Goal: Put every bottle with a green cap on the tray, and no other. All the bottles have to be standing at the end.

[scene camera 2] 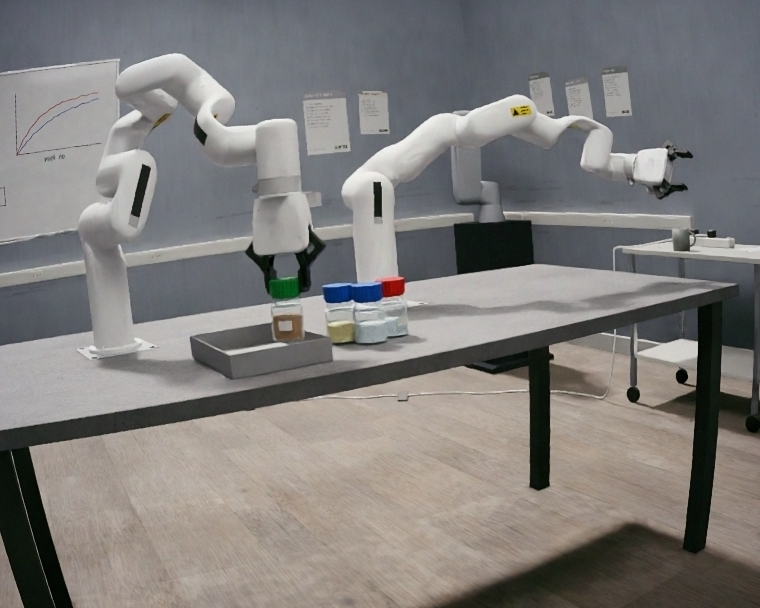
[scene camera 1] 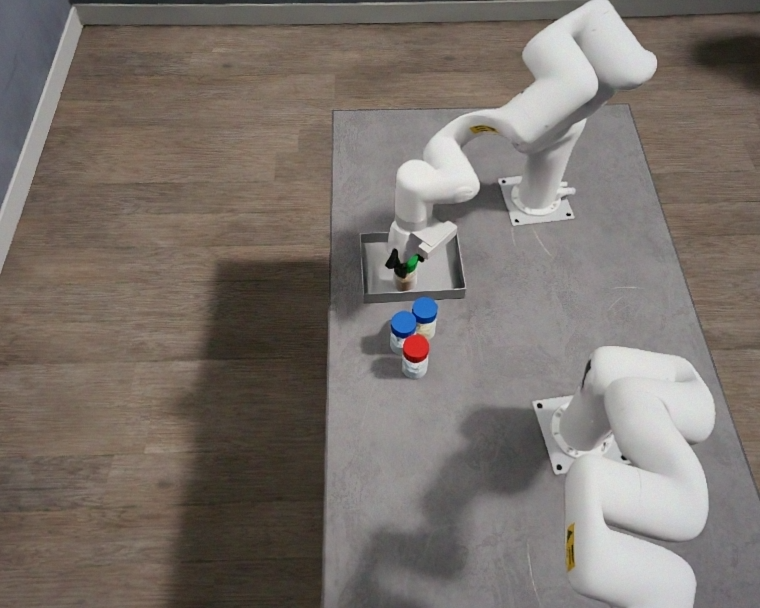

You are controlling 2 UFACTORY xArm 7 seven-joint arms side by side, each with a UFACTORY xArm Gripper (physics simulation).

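Places are measured from the left arm's base along level axes (x left, y ahead, z down), in metres.
Where they show: left gripper, fingertip midpoint: (scene camera 2: 688,170); right gripper, fingertip midpoint: (scene camera 2: 288,292) (scene camera 1: 409,266); left arm's base, origin of the base link: (scene camera 1: 580,431); right arm's base, origin of the base link: (scene camera 2: 115,348) (scene camera 1: 535,198).
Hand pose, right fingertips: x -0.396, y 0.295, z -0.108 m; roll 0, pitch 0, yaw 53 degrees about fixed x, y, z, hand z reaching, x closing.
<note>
Things, the pixels of their top centre, and the offset from my right fingertips.
- green-capped bottle, middle of its top: (scene camera 2: 283,279) (scene camera 1: 405,256) dy +0.007, dx -0.011, dz -0.025 m
- blue-capped bottle with yellowish contents, middle of its top: (scene camera 2: 337,284) (scene camera 1: 425,307) dy -0.015, dx +0.110, dz +0.003 m
- second blue-capped bottle, middle of its top: (scene camera 2: 366,284) (scene camera 1: 403,321) dy +0.037, dx +0.138, dz +0.003 m
- red-capped bottle, middle of its top: (scene camera 2: 389,279) (scene camera 1: 416,345) dy +0.022, dx +0.199, dz +0.003 m
A green-capped bottle (scene camera 1: 405,277) (scene camera 2: 287,320) with brown contents is upright inside the grey tray's outline (scene camera 1: 437,294) (scene camera 2: 278,363); whether its base touches the tray floor is unclear. My right gripper (scene camera 1: 406,263) (scene camera 2: 287,286) points down and is shut on this bottle at its cap. A blue-capped bottle with yellowish contents (scene camera 1: 425,316) (scene camera 2: 339,316), a second blue-capped bottle (scene camera 1: 403,328) (scene camera 2: 369,316) and a red-capped bottle (scene camera 1: 415,356) (scene camera 2: 394,306) stand close together on the table beside the tray. My left gripper (scene camera 2: 683,171) is open and empty, high at the right in scene camera 2.
The three blue- and red-capped bottles stand just outside the tray wall, near the table edge (scene camera 1: 328,405). The left arm's base (scene camera 1: 579,431) stands at the lower right in scene camera 1, the right arm's base (scene camera 1: 538,206) at the upper right.
</note>
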